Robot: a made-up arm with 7 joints.
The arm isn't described. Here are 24 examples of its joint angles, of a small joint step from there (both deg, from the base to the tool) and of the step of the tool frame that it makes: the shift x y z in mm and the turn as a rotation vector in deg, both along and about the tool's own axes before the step.
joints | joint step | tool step
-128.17 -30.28 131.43 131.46 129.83 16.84 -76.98 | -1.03 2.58 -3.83 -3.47 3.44 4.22 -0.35 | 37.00 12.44 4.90 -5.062 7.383 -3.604
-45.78 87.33 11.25 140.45 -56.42 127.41 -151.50 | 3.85 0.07 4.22 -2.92 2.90 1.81 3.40 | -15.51 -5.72 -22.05 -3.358 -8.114 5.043
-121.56 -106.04 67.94 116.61 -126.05 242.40 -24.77 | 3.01 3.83 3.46 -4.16 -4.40 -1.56 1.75 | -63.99 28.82 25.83 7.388 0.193 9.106
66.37 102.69 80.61 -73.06 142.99 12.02 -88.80 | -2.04 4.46 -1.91 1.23 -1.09 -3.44 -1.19 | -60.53 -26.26 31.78 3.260 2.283 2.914
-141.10 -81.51 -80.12 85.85 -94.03 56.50 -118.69 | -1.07 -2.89 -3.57 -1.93 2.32 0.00 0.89 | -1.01 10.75 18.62 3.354 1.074 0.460
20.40 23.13 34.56 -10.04 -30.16 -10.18 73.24 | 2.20 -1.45 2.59 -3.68 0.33 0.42 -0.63 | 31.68 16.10 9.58 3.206 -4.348 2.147
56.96 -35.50 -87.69 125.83 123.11 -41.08 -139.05 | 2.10 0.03 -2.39 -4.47 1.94 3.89 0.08 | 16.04 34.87 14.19 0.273 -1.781 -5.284
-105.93 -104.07 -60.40 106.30 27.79 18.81 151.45 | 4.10 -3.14 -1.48 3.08 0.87 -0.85 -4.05 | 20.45 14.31 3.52 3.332 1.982 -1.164
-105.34 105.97 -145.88 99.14 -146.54 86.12 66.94 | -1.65 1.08 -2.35 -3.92 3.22 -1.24 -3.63 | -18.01 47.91 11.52 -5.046 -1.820 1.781
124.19 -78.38 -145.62 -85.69 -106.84 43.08 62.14 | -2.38 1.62 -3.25 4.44 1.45 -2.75 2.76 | -26.38 -26.06 -45.55 5.004 -3.493 -0.113
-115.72 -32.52 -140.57 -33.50 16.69 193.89 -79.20 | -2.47 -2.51 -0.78 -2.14 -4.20 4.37 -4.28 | 35.54 -15.76 5.95 -5.913 4.534 1.425
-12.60 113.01 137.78 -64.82 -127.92 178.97 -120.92 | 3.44 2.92 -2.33 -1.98 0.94 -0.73 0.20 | -51.49 -5.34 29.87 -0.103 -4.045 -4.461
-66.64 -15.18 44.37 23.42 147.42 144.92 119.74 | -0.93 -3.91 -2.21 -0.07 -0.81 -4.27 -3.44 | -33.00 -11.60 59.70 -1.451 -2.752 -3.493
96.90 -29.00 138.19 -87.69 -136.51 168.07 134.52 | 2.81 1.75 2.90 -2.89 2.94 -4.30 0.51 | -4.45 10.19 -12.30 -4.517 7.643 4.489
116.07 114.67 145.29 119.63 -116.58 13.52 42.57 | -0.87 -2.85 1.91 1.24 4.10 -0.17 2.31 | -16.44 17.61 -0.57 4.752 -1.297 5.299
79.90 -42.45 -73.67 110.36 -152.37 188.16 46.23 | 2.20 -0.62 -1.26 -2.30 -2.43 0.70 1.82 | 20.95 -0.07 2.92 0.680 -4.401 0.759
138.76 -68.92 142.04 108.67 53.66 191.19 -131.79 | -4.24 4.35 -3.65 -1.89 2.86 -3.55 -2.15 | 15.31 -0.01 -14.15 -2.968 -0.690 -4.994
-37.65 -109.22 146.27 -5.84 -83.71 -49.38 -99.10 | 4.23 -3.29 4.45 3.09 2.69 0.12 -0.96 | 1.35 70.35 58.22 5.004 3.058 -5.991
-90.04 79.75 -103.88 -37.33 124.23 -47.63 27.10 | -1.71 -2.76 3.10 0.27 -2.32 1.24 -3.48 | 26.56 -32.46 12.74 -0.215 0.110 -5.466
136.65 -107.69 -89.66 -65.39 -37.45 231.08 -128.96 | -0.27 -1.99 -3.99 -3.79 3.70 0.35 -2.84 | 32.27 -1.71 14.22 -2.055 -6.562 -5.064
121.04 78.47 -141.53 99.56 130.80 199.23 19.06 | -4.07 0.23 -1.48 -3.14 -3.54 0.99 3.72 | -8.32 -45.91 13.33 -2.081 -0.284 8.721
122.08 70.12 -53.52 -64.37 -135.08 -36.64 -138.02 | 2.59 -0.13 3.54 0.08 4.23 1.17 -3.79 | 28.50 43.60 24.44 -0.419 1.376 -10.419
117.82 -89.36 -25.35 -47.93 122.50 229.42 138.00 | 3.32 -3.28 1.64 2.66 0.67 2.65 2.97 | -4.02 -55.65 -15.63 1.877 -2.858 -3.763
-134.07 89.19 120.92 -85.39 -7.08 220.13 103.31 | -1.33 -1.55 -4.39 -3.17 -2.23 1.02 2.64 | 9.62 9.61 8.44 3.998 -1.929 8.487
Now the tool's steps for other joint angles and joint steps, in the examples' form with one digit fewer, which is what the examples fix.
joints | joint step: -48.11 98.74 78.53 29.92 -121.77 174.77 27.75 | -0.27 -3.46 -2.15 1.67 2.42 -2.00 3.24
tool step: -36.3 -25.2 -28.4 -3.56 -2.62 7.77
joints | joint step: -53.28 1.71 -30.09 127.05 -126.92 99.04 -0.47 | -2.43 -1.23 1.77 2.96 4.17 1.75 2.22
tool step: 1.7 -9.0 7.3 3.09 3.26 6.89
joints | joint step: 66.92 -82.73 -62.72 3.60 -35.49 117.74 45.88 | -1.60 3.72 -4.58 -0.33 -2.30 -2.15 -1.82
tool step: 12.2 38.7 -7.6 -3.26 -2.89 -9.65
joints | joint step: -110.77 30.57 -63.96 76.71 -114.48 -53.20 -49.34 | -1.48 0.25 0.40 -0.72 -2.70 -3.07 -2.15
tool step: -13.8 6.8 18.8 2.85 -3.56 0.89
